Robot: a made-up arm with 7 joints.
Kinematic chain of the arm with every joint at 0, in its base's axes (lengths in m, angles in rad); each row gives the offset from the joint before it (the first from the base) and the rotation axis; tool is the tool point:
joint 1: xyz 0 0 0 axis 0 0.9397 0.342
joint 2: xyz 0 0 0 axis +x
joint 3: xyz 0 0 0 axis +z
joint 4: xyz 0.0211 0 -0.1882 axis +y
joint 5: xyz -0.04 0 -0.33 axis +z
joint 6: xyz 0 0 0 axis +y
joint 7: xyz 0 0 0 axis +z
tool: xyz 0 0 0
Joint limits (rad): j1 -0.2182..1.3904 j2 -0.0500..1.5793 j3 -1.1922..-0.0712 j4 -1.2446..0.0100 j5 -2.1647..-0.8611 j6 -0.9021..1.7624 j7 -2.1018..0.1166
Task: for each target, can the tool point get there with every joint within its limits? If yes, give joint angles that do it. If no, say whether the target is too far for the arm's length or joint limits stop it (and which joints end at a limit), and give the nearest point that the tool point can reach.
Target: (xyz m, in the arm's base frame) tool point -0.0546 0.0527 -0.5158
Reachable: yes | joints 0.2457 0.1962 -0.6162 -0.3140 -1.4490 0.0375 -0.1614
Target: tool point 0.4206 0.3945 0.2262
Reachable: no: too far | nearest point 0.3280 0.3367 0.0465 | short by 0.210 m
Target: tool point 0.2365 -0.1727 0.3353
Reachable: no: joint limits stop it (at a limit: joint 1, joint 2, joint 3, joint 4) | nearest point 0.3411 0.3072 0.0481 | short by 0.569 m
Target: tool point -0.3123 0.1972 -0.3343
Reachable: yes | joints 1.1696 0.7098 -0.3652 -0.8617 -1.5089 -0.3053 -0.6318
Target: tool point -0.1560 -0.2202 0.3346
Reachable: no: joint limits stop it (at a limit: joint 1, joint 2, joint 3, joint 4) | nearest point -0.4739 -0.1658 -0.1284 | short by 0.564 m
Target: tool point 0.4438 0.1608 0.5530
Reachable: no: too far | nearest point 0.3411 0.3072 0.0481 | short by 0.536 m
